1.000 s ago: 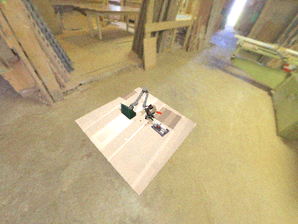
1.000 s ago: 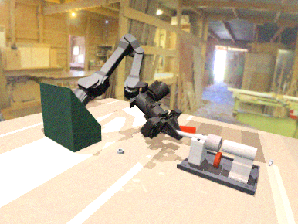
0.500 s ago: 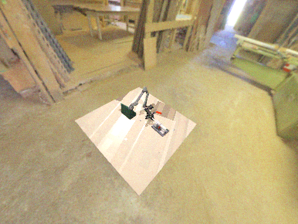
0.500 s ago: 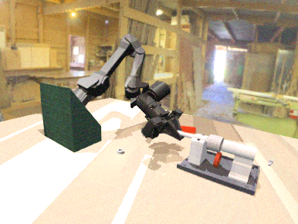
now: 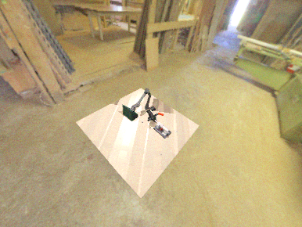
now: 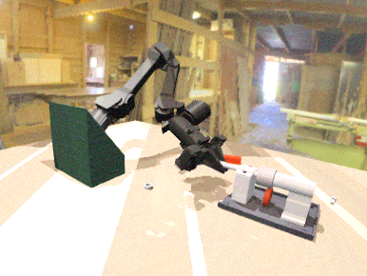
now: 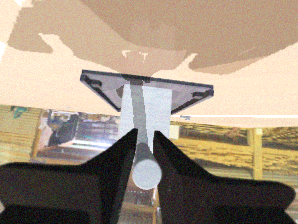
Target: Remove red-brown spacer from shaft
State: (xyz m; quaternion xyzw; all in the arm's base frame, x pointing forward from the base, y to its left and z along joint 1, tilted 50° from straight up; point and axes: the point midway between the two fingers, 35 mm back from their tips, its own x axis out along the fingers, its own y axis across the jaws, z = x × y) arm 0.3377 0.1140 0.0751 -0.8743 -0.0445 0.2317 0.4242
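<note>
Now: the red-brown spacer 120 mm ahead of my gripper tip, 30 mm below it and 10 mm to the right of it. Also, from my gripper tip: thin shaft (40 mm ahead, 20 mm above).
</note>
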